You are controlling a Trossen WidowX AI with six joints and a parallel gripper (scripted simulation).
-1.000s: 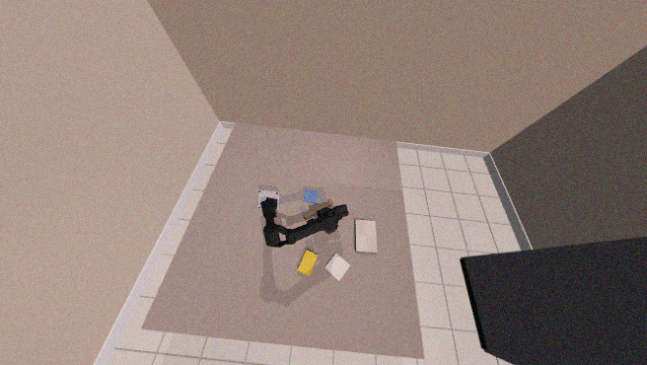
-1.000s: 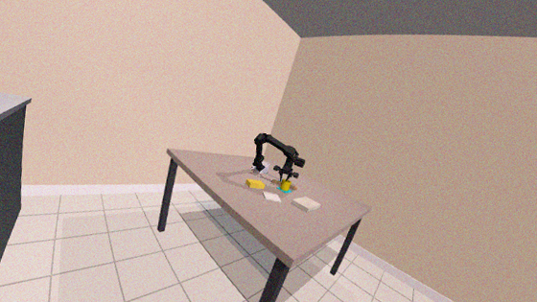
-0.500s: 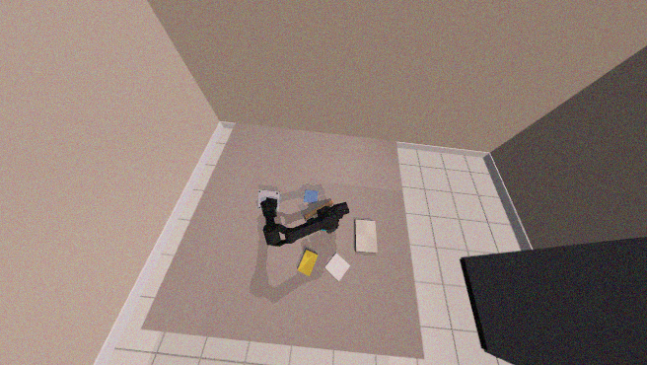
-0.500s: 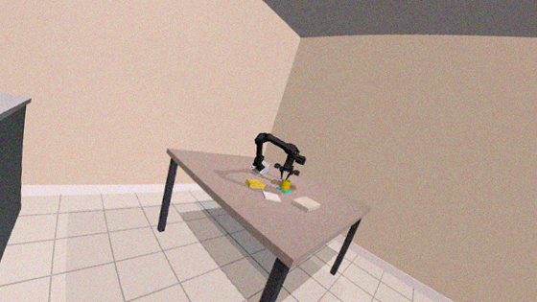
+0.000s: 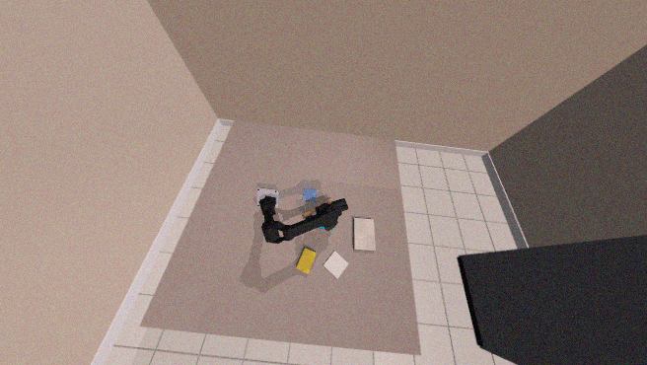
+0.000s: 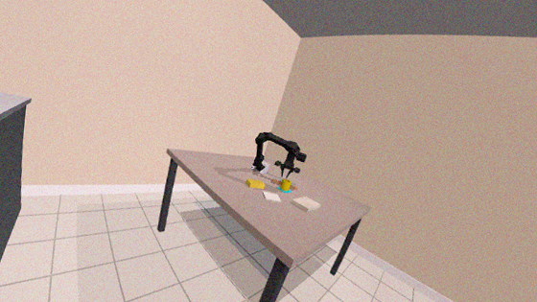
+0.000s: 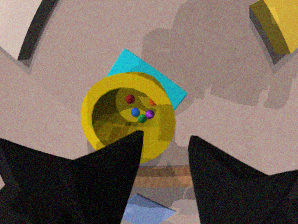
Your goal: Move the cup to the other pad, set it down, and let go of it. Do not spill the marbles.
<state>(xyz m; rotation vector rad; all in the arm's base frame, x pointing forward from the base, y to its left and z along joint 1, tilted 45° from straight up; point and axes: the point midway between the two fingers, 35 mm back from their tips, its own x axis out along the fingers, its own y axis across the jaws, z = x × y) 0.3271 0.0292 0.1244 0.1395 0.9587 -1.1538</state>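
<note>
My gripper tip is now 2 cm short of the yellow cup, 1 cm to the right of it and 5 cm above it. Round my gripper tip: yellow block (5 cm behind, 21 cm to the right, 7 cm below); then curved wooden strip (4 cm behind, 10 cm to the left, 8 cm below); then cyan pad (3 cm ahead, 2 cm to the left, 9 cm below).
</note>
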